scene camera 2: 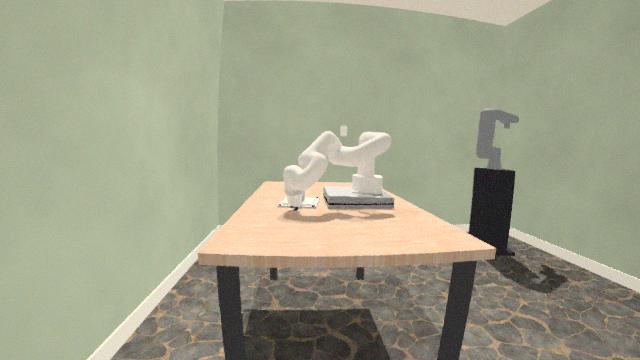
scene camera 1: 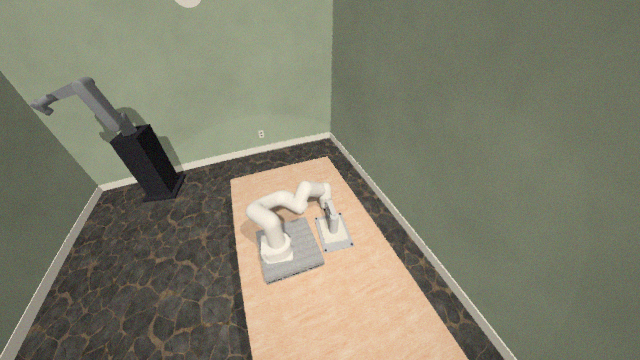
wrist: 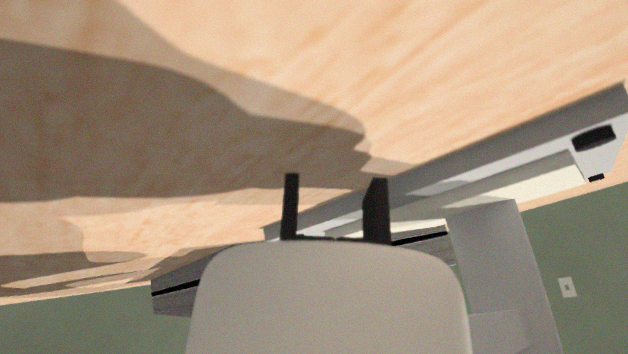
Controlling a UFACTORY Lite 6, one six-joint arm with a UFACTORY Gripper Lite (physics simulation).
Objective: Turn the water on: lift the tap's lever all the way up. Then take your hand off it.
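Places are measured from the arm's base along level axes (x ahead, y left, z up), in centimetres.
Pixels of known places: end effector, tool point: (scene camera 2: 294,206) (wrist: 333,215); arm's base, origin of the base link: (scene camera 2: 364,191) (scene camera 1: 279,250).
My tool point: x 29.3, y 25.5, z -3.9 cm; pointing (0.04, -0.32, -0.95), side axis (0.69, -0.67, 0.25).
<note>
For each thing: its top centre in the pictures, then the offset to it from my tool point. "spot": a spot on its surface instead. Level surfaces: height alone.
- grey tap, surface spot: (wrist: 492,250) spot: dx +1.2, dy -13.6, dz +2.8 cm
- pale base plate, middle of its top: (wrist: 478,206) (scene camera 2: 299,200) (scene camera 1: 333,230) dx +0.7, dy -16.0, dz -0.2 cm
- wooden table, its level: dz -1.4 cm
The grey tap (scene camera 1: 334,224) (wrist: 492,250) stands on a pale base plate (scene camera 1: 340,246) (scene camera 2: 314,202) (wrist: 602,156). In scene camera 1 a short grey bar reaches from the tap's top toward the arm's end; whether it is the lever or the spout is too small to tell. In scene camera 2 the arm hides the tap. My gripper (wrist: 334,190) (scene camera 2: 296,208) is open, low down beside the tap, its two black fingers apart with nothing between them. In the wrist view the tap's column is to the right of the fingers. The lever's angle cannot be made out.
The arm's base stands on a grey slab (scene camera 1: 307,250) (scene camera 2: 335,201) beside the base plate, on the wooden table (scene camera 1: 350,310) (scene camera 2: 345,240). A second grey arm (scene camera 1: 95,102) (scene camera 2: 486,135) stands on a black pedestal (scene camera 1: 150,160) (scene camera 2: 492,210) away from the table.
</note>
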